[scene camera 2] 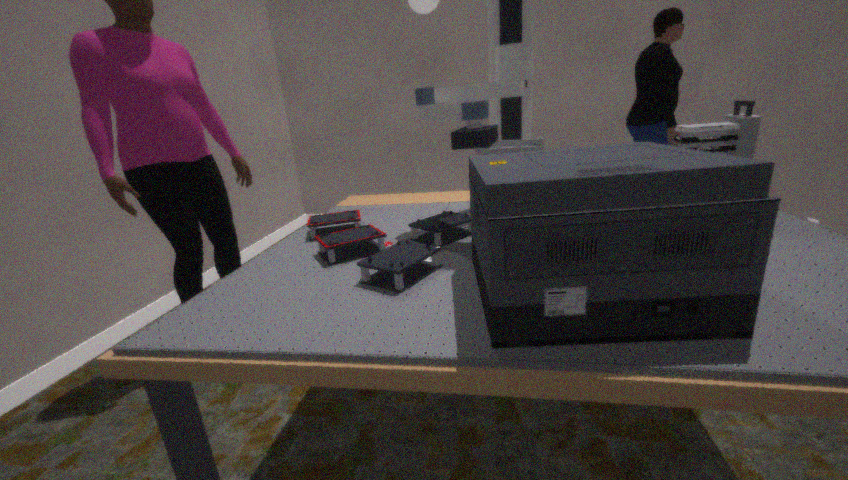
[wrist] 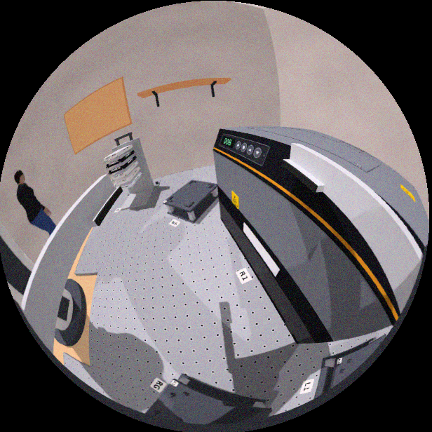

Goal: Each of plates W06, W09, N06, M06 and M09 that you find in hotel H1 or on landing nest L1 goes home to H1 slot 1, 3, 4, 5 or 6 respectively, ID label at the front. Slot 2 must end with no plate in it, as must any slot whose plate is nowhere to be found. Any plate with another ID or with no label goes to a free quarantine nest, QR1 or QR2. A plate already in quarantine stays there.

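Hotel H1 is a grey tower with a handle, at the left of the wrist view. Several pale plates are stacked in it with dark gaps between; their IDs are unreadable. My gripper is open and empty, its fingers wide apart, with the hotel beyond the left finger. Landing nest L1 shows its dark top with no plate visible. Two red-edged quarantine nests show dark tops; no plate is visible on them. Which is QR1 cannot be told.
A large grey machine stands beside label R1. A dark raised nest stands between hotel and machine. Nest RG is at the wrist view's bottom. Two people stand beyond the table.
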